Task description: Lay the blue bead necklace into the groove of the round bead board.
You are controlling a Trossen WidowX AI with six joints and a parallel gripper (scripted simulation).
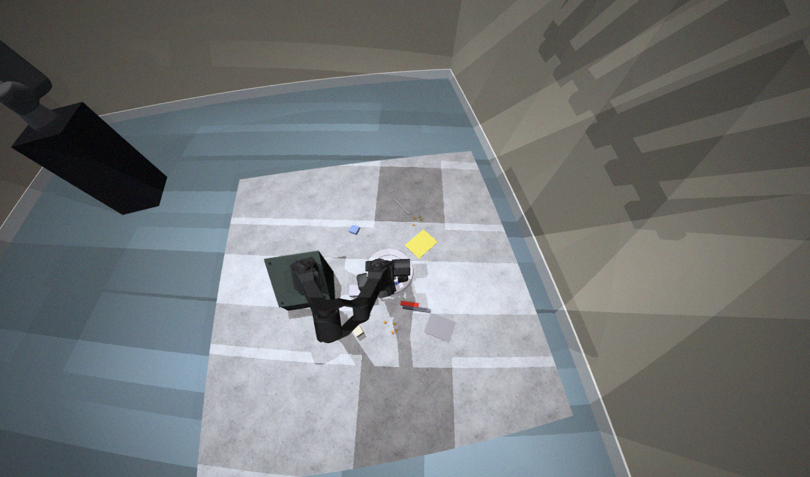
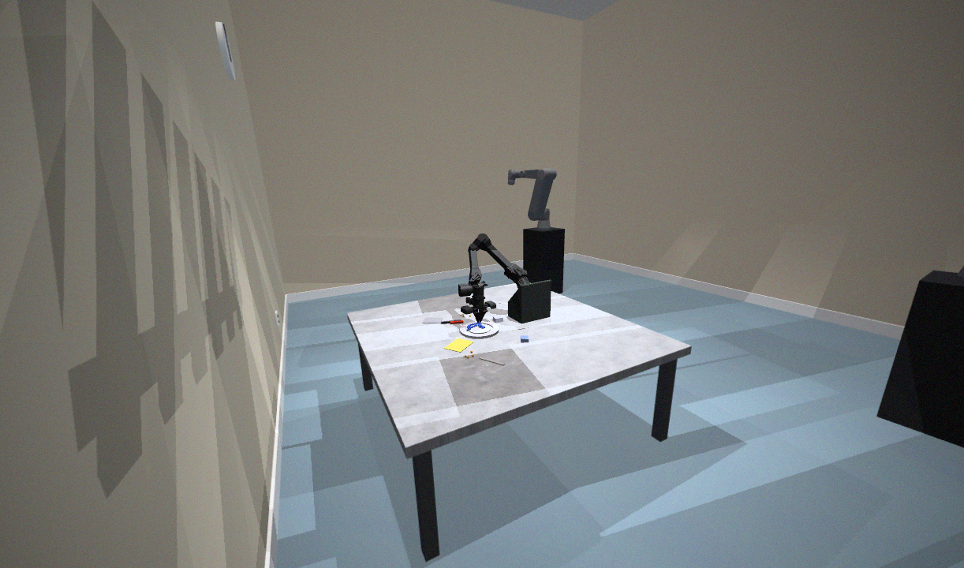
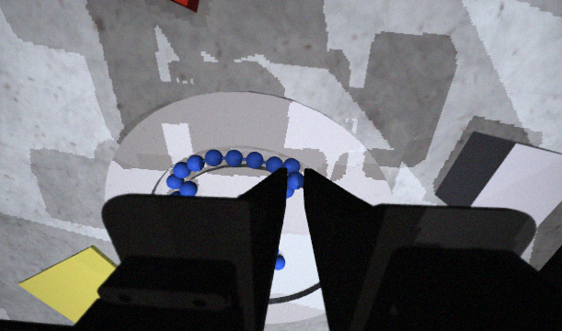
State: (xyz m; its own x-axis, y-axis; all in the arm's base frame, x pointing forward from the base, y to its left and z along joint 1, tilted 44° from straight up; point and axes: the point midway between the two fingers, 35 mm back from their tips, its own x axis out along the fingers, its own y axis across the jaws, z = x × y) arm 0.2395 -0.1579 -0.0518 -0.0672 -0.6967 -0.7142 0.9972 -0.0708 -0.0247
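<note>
The round white bead board is 60 mm to the left of my gripper tip, 30 mm ahead of it and 10 mm below it. Also, from my gripper tip: cream cube 150 mm to the right, 140 mm behind; yellow sheet 200 mm ahead, 150 mm to the left, 20 mm below; grey tool 110 mm to the right, 90 mm ahead, 10 mm below.
</note>
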